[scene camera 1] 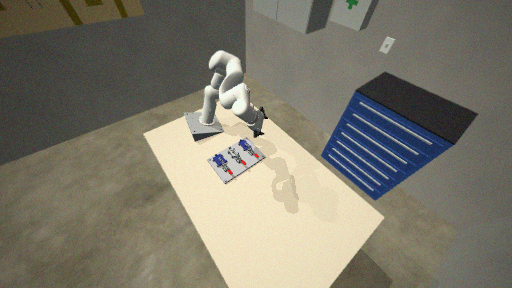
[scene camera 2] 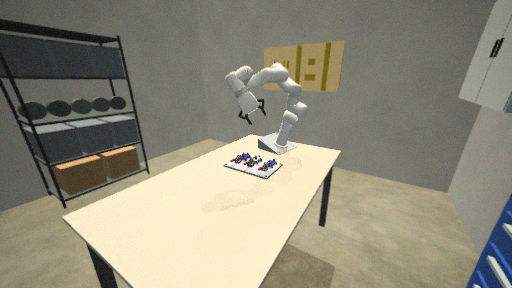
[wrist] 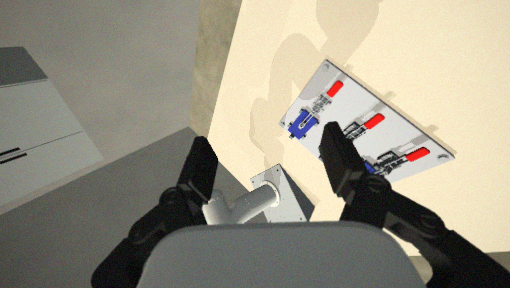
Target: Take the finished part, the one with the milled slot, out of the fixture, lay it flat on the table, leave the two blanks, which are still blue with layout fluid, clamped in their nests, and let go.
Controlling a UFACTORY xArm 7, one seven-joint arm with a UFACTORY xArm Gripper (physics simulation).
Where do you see a fixture plate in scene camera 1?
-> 237, 169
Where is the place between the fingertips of my gripper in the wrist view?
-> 264, 142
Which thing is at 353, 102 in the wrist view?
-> A fixture plate.
